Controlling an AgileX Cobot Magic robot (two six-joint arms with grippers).
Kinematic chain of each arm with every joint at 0, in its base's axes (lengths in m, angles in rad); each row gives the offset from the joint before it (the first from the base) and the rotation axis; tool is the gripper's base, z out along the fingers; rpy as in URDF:
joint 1: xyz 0 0 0.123 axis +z
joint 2: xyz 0 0 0 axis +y
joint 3: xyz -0.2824 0 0.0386 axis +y
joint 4: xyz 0.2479 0 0.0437 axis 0.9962 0 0.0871
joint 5: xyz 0 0 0 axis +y
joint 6: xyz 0.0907 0 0.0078 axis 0.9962 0 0.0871
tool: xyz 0 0 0 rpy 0 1.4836 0
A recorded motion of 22 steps. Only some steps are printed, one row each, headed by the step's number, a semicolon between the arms.
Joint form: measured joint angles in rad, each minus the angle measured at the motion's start. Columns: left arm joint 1, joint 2, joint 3, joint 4, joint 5, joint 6; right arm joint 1, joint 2, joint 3, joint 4, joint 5, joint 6.
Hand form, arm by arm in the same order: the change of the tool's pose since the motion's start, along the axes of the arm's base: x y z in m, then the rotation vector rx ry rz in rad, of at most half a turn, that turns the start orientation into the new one. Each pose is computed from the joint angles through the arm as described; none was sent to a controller.
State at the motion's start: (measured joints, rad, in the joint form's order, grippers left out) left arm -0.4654 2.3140 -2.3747 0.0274 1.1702 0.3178; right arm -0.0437 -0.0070 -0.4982 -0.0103 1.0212 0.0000
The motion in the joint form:
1: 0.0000 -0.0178 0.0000 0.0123 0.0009 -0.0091; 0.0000 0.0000 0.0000 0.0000 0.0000 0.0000
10: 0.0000 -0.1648 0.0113 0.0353 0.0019 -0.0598; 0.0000 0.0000 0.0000 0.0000 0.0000 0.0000
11: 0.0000 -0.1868 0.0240 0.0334 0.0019 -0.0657; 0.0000 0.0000 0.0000 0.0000 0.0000 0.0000
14: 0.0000 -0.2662 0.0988 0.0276 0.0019 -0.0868; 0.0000 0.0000 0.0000 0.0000 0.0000 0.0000
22: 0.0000 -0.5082 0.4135 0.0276 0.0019 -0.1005; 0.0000 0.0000 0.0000 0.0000 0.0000 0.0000
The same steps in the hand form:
1: -0.0023 0.0023 0.0091 -0.0012 -0.0186 0.0097; 0.0000 0.0000 0.0000 0.0000 0.0000 0.0000
10: -0.0286 0.0177 0.0785 -0.0696 -0.1374 0.0565; 0.0000 0.0000 0.0000 0.0000 0.0000 0.0000
11: -0.0332 0.0198 0.0852 -0.0789 -0.1434 0.0608; 0.0000 0.0000 0.0000 0.0000 0.0000 0.0000
14: -0.0496 0.0275 0.1003 -0.0975 -0.1398 0.0765; 0.0000 0.0000 0.0000 0.0000 0.0000 0.0000
22: -0.1025 0.0541 0.1115 -0.0695 -0.0731 0.0886; 0.0000 0.0000 0.0000 0.0000 0.0000 0.0000

